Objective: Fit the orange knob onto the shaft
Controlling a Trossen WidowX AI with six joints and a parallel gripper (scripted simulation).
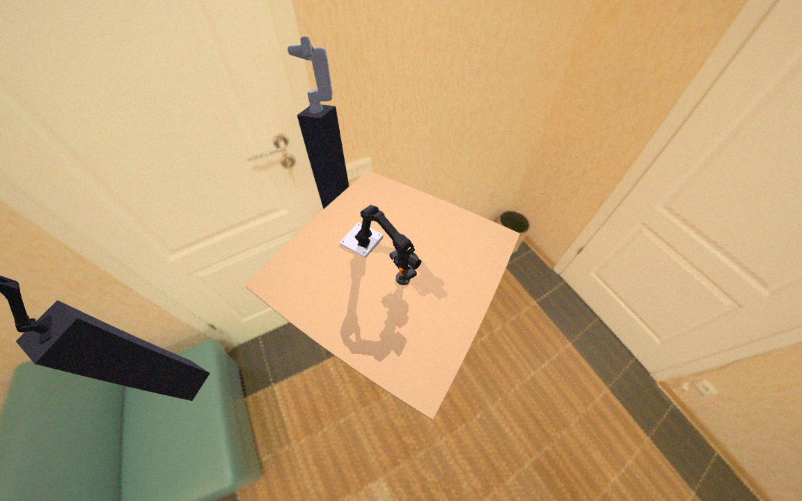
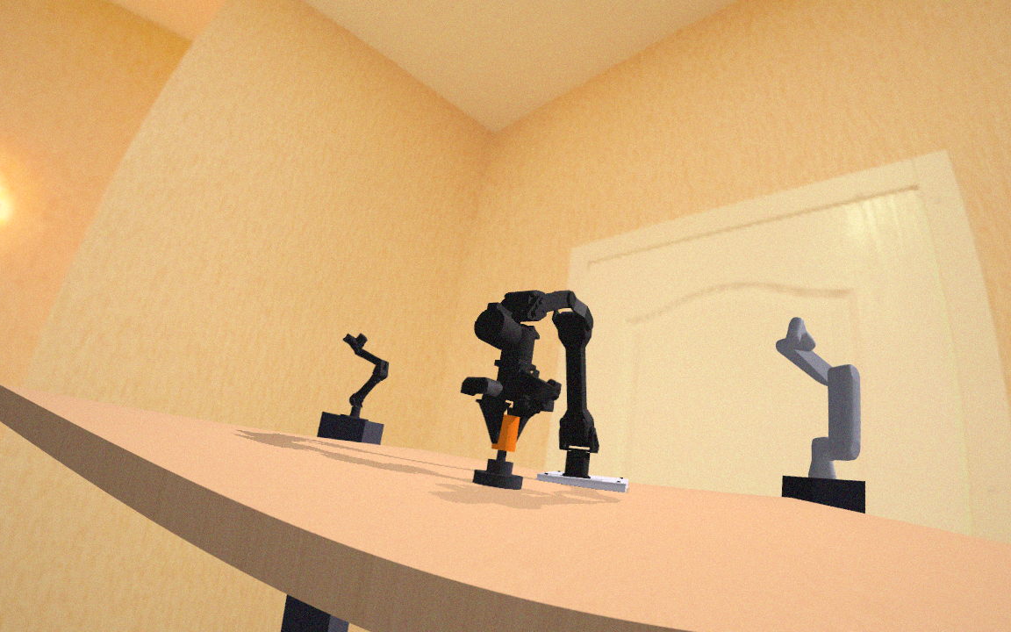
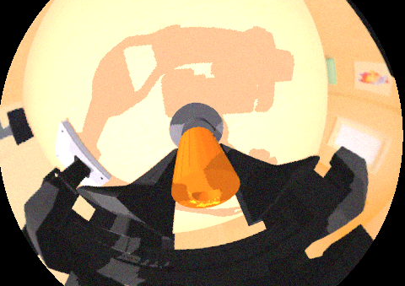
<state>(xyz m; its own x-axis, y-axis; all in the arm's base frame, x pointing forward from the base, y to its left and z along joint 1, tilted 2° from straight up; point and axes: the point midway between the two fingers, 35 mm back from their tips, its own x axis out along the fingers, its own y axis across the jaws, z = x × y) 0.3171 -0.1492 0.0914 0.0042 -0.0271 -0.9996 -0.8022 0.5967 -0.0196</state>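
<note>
My gripper tip is now 2 cm below the orange knob. The rest, counted from my gripper tip: round pedestal: 4 cm below.
</note>
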